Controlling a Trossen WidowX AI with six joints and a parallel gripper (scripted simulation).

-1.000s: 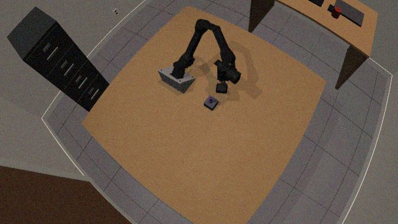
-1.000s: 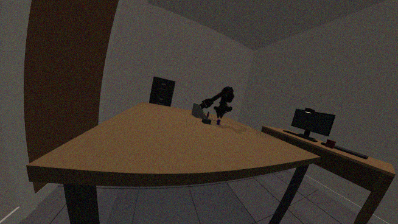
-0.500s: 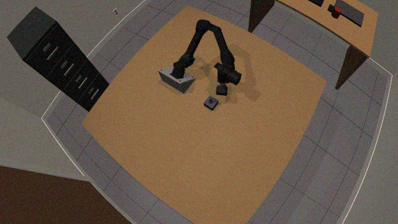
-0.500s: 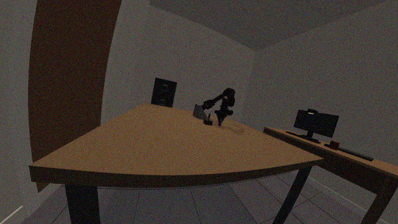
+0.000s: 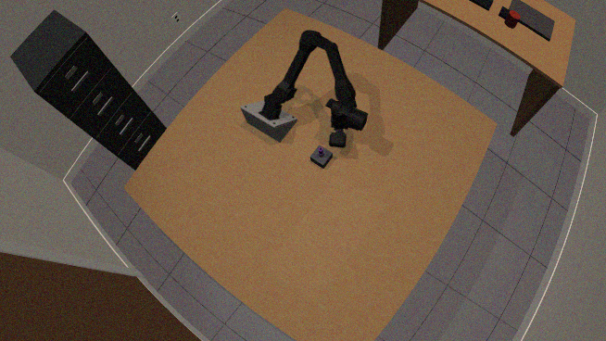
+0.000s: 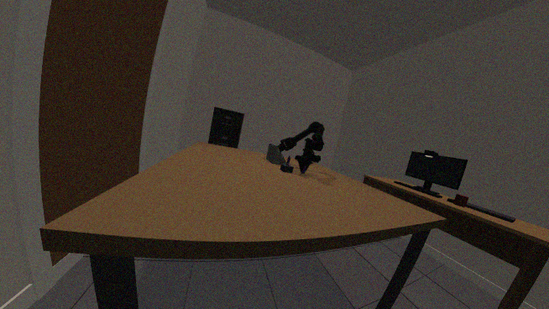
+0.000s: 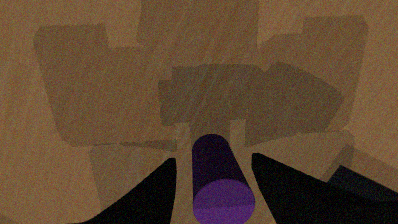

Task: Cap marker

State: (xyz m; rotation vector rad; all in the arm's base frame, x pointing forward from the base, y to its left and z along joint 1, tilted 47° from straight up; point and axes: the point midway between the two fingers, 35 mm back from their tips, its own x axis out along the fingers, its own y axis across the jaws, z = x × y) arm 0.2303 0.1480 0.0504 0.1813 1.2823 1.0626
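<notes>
Now: the holder block 120 mm to the right of my gripper tip and 10 mm ahead of it.
</notes>
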